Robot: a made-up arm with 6 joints.
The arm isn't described. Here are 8 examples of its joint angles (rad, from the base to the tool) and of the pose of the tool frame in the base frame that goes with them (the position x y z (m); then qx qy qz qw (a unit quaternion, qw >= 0)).
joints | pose
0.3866 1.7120 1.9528 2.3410 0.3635 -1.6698 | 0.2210 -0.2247 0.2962 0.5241 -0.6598 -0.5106 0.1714
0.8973 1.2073 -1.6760 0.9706 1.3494 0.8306 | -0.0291 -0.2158 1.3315 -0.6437 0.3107 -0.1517 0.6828
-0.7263 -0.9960 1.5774 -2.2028 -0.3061 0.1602 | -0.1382 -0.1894 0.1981 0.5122 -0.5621 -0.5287 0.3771
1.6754 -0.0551 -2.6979 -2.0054 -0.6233 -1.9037 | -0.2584 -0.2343 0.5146 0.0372 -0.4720 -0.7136 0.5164
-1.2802 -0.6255 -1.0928 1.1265 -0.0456 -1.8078 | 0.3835 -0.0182 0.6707 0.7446 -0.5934 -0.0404 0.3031
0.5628 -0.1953 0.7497 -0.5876 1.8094 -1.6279 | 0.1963 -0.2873 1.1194 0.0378 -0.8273 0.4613 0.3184
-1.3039 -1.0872 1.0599 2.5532 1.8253 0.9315 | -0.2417 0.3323 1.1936 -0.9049 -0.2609 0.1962 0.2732
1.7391 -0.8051 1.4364 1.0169 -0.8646 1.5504 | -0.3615 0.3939 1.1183 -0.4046 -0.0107 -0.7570 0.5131
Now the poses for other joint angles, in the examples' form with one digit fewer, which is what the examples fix.
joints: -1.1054 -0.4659 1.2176 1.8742 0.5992 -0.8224
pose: -0.604 -0.007 0.982 0.123 0.477 -0.741 0.457
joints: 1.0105 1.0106 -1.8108 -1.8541 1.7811 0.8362
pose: -0.249 -0.674 0.797 -0.147 -0.816 -0.178 0.529
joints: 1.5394 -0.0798 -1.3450 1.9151 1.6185 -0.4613
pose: 0.387 -0.276 0.987 -0.513 0.848 0.044 0.128
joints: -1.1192 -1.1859 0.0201 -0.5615 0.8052 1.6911
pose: 0.338 0.173 0.693 0.089 -0.024 0.867 0.490
